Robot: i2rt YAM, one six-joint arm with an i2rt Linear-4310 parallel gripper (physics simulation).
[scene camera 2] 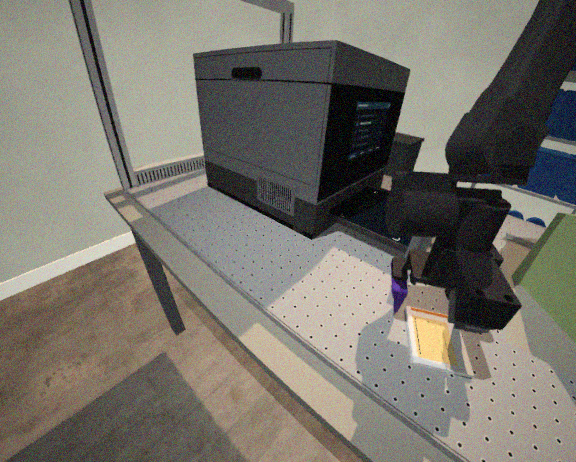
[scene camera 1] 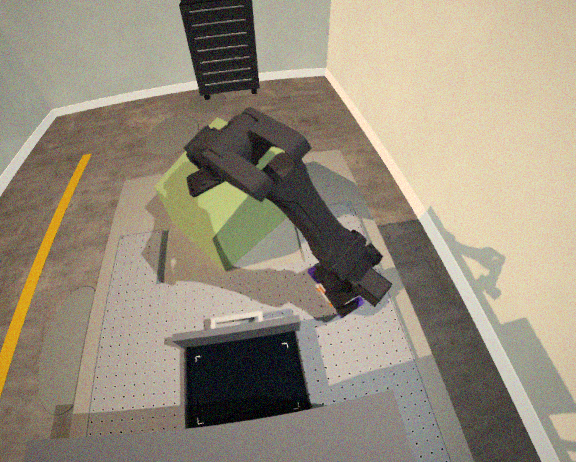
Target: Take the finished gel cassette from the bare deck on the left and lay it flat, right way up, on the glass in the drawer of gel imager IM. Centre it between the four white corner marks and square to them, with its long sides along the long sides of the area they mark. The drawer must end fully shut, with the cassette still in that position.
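Frame: origin at the arm's base, x ahead, y left, z up, level; centimetres.
Seen in the pictures: gripper, fingertip midpoint: (scene camera 2: 425, 316) (scene camera 1: 330, 297).
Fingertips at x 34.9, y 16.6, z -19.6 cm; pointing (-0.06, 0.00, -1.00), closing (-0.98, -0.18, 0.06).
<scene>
Pixels of each thing's top centre, then the offset from my fingertips to it. "spot": a spot on its surface instead. Level surfaces: height alone.
- gel cassette, middle of its top: (scene camera 2: 436, 335) (scene camera 1: 338, 286) dx -1.7, dy +3.2, dz +0.4 cm
- perforated deck, its level: dz -0.3 cm
- drawer, surface spot: (scene camera 1: 235, 334) spot: dx +2.9, dy -25.1, dz +6.9 cm
- drawer's pale handle, surface spot: (scene camera 1: 235, 319) spot: dx -1.2, dy -24.3, dz +5.0 cm
The gel cassette (scene camera 1: 321, 289) (scene camera 2: 431, 341), a white frame with a yellow gel and an orange strip at one end, lies flat on the perforated deck (scene camera 1: 360, 350) (scene camera 2: 320, 290). In scene camera 1 the gripper hides most of it. My gripper (scene camera 1: 336, 287) (scene camera 2: 430, 312) is open, its purple-tipped fingers low over the cassette's orange-strip end, apart on either side; in scene camera 2 the far finger is largely hidden. The drawer (scene camera 1: 235, 334) of the gel imager (scene camera 1: 240, 445) (scene camera 2: 265, 130) stands open. Its dark glass (scene camera 1: 245, 382) (scene camera 2: 367, 214) bears four white corner marks and no cassette.
The drawer's pale handle (scene camera 1: 235, 319) faces the arm's side. A large green block (scene camera 1: 250, 235) (scene camera 2: 555, 270) stands near the arm's base. A dark upright bar (scene camera 1: 162, 257) stands on the deck. A black drawer cabinet (scene camera 1: 222, 50) stands by the wall.
</scene>
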